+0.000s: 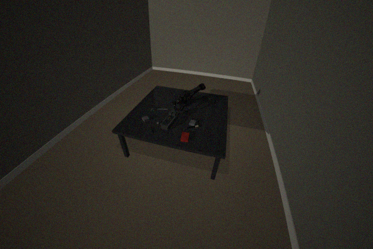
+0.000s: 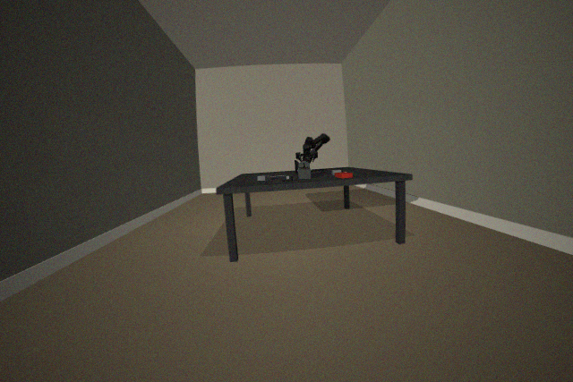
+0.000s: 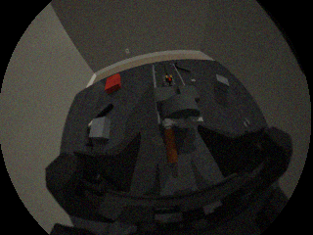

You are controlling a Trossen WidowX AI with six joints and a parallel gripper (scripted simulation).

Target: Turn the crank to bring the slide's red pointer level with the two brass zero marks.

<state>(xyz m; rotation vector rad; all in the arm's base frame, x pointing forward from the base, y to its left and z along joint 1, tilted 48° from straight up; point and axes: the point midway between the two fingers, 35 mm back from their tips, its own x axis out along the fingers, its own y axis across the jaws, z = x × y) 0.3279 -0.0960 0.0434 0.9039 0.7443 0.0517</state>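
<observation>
My gripper tip is 20 mm past the crank handle, 10 mm to the right of it and 10 mm above it. Also, from my gripper tip: red pointer: 140 mm ahead, 70 mm to the right, 30 mm below.
</observation>
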